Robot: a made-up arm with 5 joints. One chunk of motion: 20 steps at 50 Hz.
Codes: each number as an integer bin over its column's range. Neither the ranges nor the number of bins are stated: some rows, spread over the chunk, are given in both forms.
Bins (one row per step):
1: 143 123 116 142 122 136
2: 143 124 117 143 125 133
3: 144 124 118 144 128 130
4: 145 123 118 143 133 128
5: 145 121 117 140 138 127
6: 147 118 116 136 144 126
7: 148 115 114 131 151 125
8: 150 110 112 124 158 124
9: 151 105 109 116 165 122
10: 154 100 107 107 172 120
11: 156 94 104 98 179 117
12: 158 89 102 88 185 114
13: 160 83 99 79 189 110
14: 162 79 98 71 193 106
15: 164 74 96 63 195 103
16: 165 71 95 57 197 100
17: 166 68 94 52 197 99
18: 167 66 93 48 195 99
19: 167 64 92 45 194 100
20: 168 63 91 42 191 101
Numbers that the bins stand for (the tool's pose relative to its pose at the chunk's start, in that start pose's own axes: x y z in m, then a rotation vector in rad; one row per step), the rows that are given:
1: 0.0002 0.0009 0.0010 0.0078 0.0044 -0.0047
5: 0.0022 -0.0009 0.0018 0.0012 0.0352 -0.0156
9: 0.0080 -0.0153 -0.0045 -0.0779 0.0871 -0.0217
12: 0.0149 -0.0297 -0.0100 -0.1701 0.1255 -0.0314
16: 0.0218 -0.0460 -0.0155 -0.2722 0.1485 -0.0484
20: 0.0247 -0.0532 -0.0186 -0.3216 0.1370 -0.0472
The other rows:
2: 0.0002 0.0018 0.0018 0.0111 0.0102 -0.0083
3: 0.0012 0.0018 0.0025 0.0144 0.0160 -0.0120
4: 0.0022 0.0009 0.0025 0.0111 0.0256 -0.0144
6: 0.0041 -0.0036 0.0010 -0.0120 0.0467 -0.0168
7: 0.0051 -0.0063 -0.0006 -0.0285 0.0602 -0.0180
8: 0.0071 -0.0108 -0.0022 -0.0515 0.0736 -0.0193
10: 0.0110 -0.0198 -0.0061 -0.1075 0.1005 -0.0241
11: 0.0129 -0.0252 -0.0084 -0.1372 0.1140 -0.0278
13: 0.0169 -0.0351 -0.0124 -0.1998 0.1332 -0.0363
14: 0.0188 -0.0387 -0.0131 -0.2261 0.1409 -0.0411
15: 0.0208 -0.0433 -0.0147 -0.2525 0.1447 -0.0448
17: 0.0227 -0.0487 -0.0163 -0.2887 0.1485 -0.0496
18: 0.0237 -0.0505 -0.0171 -0.3019 0.1447 -0.0496
19: 0.0237 -0.0523 -0.0178 -0.3118 0.1428 -0.0484

